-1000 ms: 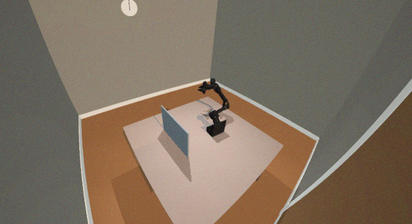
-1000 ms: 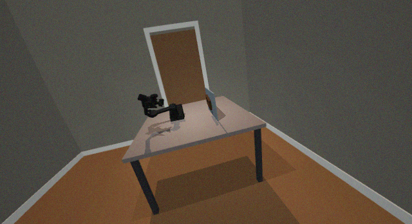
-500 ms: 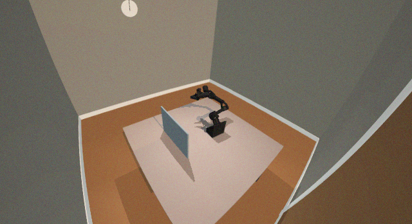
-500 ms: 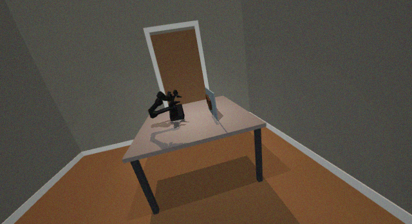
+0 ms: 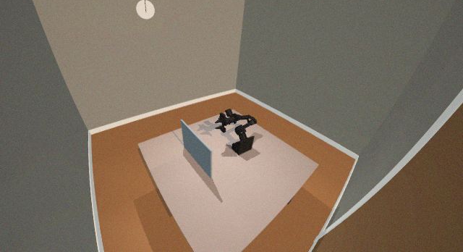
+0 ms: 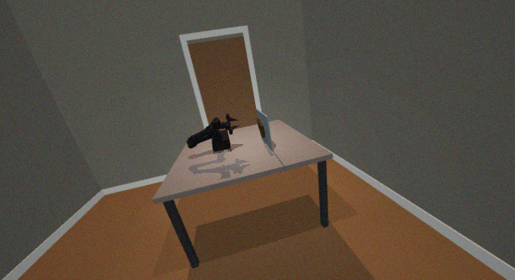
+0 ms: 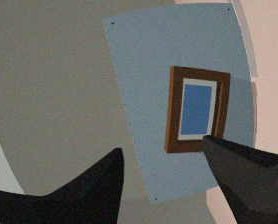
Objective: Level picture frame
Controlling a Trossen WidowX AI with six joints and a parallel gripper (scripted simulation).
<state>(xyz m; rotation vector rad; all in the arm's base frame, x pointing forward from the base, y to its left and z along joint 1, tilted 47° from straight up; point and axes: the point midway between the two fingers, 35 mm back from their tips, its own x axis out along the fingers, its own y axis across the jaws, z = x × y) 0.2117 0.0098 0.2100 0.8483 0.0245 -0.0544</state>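
Right now the picture frame is 21 cm ahead of my gripper tip, 6 cm to the left of it and 10 cm below it. From my gripper tip the other things lie so: wall panel: 22 cm ahead, 6 cm to the left, 11 cm below.
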